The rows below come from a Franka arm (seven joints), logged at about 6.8 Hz.
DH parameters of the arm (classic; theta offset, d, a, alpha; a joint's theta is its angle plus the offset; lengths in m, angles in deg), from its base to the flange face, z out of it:
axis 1: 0 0.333 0 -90
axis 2: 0 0 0 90
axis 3: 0 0.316 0.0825 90
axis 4: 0 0 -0.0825 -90
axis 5: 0 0.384 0 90
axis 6: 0 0 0.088 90
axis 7: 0 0.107 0 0
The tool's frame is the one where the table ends.
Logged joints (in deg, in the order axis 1, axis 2, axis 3, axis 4, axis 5, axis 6, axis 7), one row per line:
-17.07 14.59 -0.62 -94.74 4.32 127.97 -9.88
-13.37 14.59 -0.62 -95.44 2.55 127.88 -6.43
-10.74 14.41 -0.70 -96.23 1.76 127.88 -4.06
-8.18 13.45 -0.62 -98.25 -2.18 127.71 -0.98
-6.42 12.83 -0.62 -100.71 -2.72 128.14 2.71
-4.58 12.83 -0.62 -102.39 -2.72 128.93 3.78
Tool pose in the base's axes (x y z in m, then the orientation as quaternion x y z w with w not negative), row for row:
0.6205 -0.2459 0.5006 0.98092 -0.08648 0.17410 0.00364
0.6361 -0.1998 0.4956 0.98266 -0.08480 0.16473 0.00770
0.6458 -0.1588 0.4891 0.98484 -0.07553 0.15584 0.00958
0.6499 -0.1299 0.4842 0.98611 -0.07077 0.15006 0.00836
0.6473 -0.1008 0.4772 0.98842 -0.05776 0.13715 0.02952
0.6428 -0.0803 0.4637 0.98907 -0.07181 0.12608 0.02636
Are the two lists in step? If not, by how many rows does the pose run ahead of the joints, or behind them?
The pose runs 1 row behind the joints: the pose in row i belongs to the joints in row i - 1.
